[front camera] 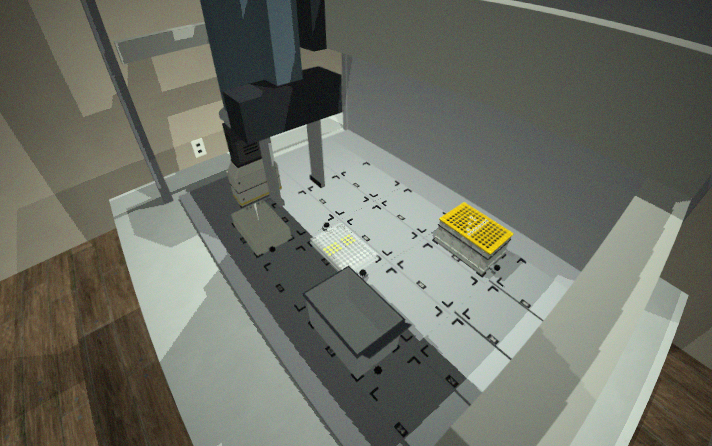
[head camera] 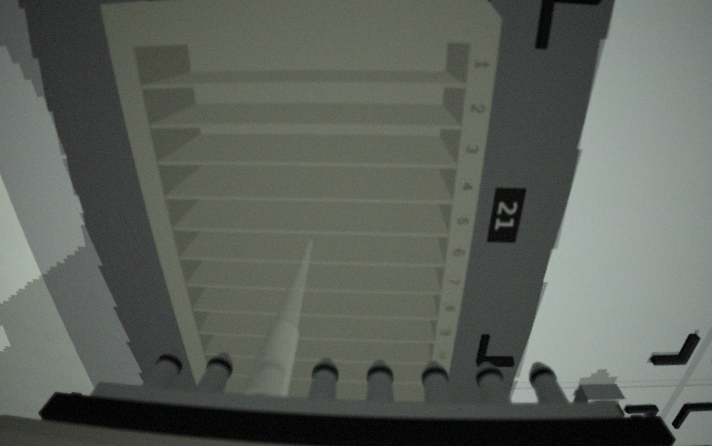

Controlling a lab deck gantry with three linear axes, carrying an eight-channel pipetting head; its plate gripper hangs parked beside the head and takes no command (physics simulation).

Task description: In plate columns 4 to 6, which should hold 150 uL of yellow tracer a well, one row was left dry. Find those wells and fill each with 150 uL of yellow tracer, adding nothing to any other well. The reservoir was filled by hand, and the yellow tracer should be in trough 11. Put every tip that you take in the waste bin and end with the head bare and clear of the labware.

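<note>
The pipetting head point(front camera: 252, 181) is above the pale reservoir point(front camera: 261, 231) point(head camera: 123, 105). One long clear tip point(front camera: 256, 211) point(head camera: 286, 336) is on the third nozzle from the left in the head view; no yellow shows in it. The other nozzles are bare. No coloured liquid shows in the visible troughs; trough 11 is hidden near the nozzles. The white plate point(front camera: 362, 253) has two groups of yellow wells with a pale gap between them. The parked plate gripper point(front camera: 296, 190) hangs beside the head, its two paddles apart with nothing between them.
The grey waste bin point(front camera: 333, 336) stands open in front of the plate. The yellow tip rack point(front camera: 475, 228) stands on a grey base at the right; some of its positions look different near the middle. The label 21 point(head camera: 506, 215) lies beside the reservoir.
</note>
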